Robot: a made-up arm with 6 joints. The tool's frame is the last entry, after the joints.
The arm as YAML. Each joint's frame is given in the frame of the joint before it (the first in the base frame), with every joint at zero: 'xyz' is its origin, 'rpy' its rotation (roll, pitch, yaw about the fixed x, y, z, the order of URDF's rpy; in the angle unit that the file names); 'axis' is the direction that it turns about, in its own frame. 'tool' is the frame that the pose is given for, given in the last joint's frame.
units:
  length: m
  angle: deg
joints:
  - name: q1
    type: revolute
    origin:
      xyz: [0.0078, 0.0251, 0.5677]
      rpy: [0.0, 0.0, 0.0]
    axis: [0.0, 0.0, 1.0]
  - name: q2
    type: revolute
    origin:
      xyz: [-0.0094, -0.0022, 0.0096]
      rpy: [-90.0, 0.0, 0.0]
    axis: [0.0, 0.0, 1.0]
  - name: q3
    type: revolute
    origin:
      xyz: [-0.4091, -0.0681, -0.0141]
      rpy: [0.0, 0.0, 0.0]
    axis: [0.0, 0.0, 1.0]
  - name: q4
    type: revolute
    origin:
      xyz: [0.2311, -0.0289, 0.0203]
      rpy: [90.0, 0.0, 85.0]
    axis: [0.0, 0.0, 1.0]
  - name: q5
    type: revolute
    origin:
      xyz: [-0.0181, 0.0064, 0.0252]
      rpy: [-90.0, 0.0, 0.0]
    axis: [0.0, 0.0, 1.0]
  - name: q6
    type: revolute
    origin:
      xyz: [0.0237, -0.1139, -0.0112]
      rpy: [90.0, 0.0, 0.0]
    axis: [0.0, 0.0, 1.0]
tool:
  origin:
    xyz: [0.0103, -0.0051, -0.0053]
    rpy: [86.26, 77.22, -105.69]
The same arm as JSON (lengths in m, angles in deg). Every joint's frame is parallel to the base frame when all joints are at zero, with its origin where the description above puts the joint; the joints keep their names.
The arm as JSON. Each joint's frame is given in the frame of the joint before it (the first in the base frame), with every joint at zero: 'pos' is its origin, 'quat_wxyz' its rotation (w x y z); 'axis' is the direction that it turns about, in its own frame. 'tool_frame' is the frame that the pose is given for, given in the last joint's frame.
{"length_unit": "m", "angle_unit": "deg", "joints": [{"joint": "q1", "pos": [0.0078, 0.0251, 0.5677], "quat_wxyz": [1.0, 0.0, 0.0, 0.0], "axis": "+z"}, {"joint": "q2", "pos": [-0.0094, -0.0022, 0.0096], "quat_wxyz": [1.0, 0.0, 0.0, 0.0], "axis": "+y"}, {"joint": "q3", "pos": [-0.4091, -0.0141, 0.0681], "quat_wxyz": [1.0, 0.0, 0.0, 0.0], "axis": "+y"}, {"joint": "q4", "pos": [0.2311, 0.0203, 0.0289], "quat_wxyz": [1.0, 0.0, 0.0, 0.0], "axis": [0.996191, 0.0, 0.087199]}, {"joint": "q5", "pos": [0.0235, 0.0064, 0.0202], "quat_wxyz": [1.0, 0.0, 0.0, 0.0], "axis": "+y"}, {"joint": "q6", "pos": [0.1155, -0.0112, -0.0137], "quat_wxyz": [1.0, 0.0, 0.0, 0.0], "axis": [0.996191, 0.0, 0.087199]}], "tool_frame": {"pos": [-0.0044, -0.0051, -0.0107], "quat_wxyz": [0.105083, 0.02435, -0.108134, -0.988267]}}
